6 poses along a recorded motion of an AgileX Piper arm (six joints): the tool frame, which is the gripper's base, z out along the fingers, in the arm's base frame.
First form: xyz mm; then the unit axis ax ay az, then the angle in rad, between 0 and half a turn.
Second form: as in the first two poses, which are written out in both.
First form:
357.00, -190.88, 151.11, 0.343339, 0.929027, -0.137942, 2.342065
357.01, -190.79, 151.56, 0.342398, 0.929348, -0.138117, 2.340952
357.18, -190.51, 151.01, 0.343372, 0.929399, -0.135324, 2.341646
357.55, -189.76, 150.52, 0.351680, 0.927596, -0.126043, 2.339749
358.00, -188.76, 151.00, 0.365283, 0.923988, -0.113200, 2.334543
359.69, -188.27, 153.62, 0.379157, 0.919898, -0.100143, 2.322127
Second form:
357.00, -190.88, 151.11, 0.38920, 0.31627, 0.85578, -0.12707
357.01, -190.79, 151.56, 0.38971, 0.31533, 0.85587, -0.12720
357.18, -190.51, 151.01, 0.38939, 0.31627, 0.85604, -0.12464
357.55, -189.76, 150.52, 0.39027, 0.32379, 0.85404, -0.11605
358.00, -188.76, 151.00, 0.39266, 0.33594, 0.84978, -0.10411
359.69, -188.27, 153.62, 0.39836, 0.34777, 0.84376, -0.09185

